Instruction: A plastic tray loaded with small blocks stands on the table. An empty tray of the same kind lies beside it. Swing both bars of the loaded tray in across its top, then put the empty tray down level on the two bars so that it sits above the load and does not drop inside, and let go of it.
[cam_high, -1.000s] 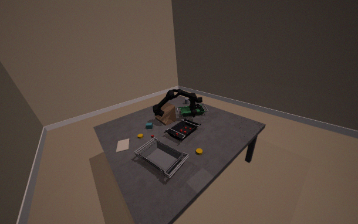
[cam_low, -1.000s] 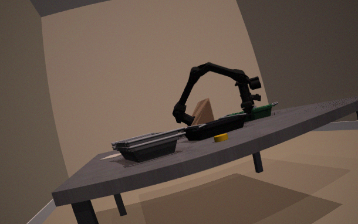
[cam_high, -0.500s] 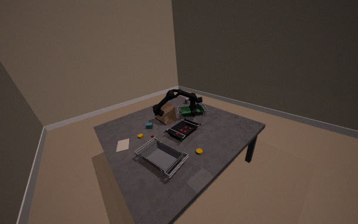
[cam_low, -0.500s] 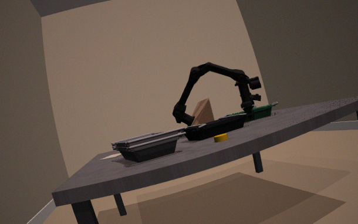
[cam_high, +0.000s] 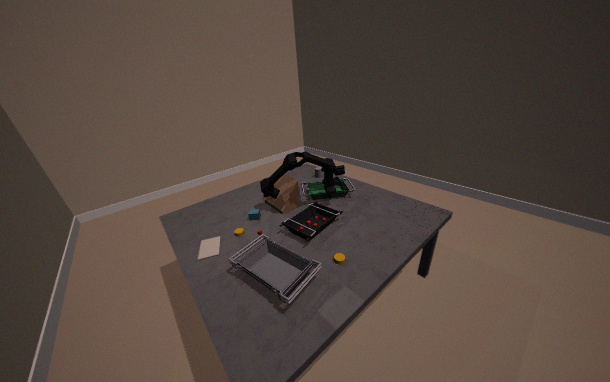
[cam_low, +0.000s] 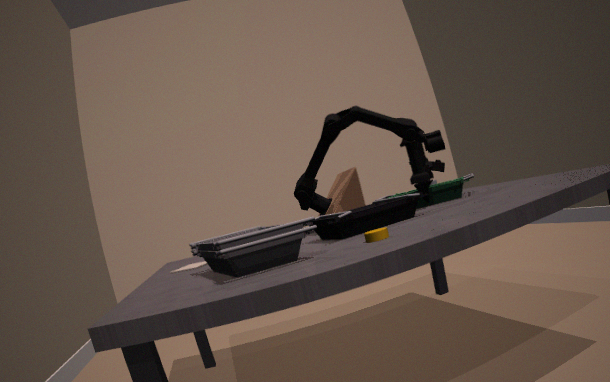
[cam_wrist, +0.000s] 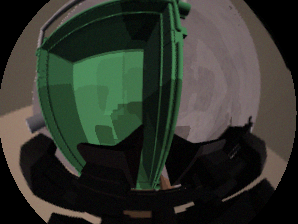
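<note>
Right now my gripper tip is 60 mm past the green tray, 40 mm to the right of it and 30 mm below it. Also, from my gripper tip: pale card (90 mm behind, 780 mm to the right, 10 mm below); then teal cube (170 mm behind, 480 mm to the right, 10 mm above); then grey cylinder (340 mm behind, 220 mm to the left, 20 mm above).
</note>
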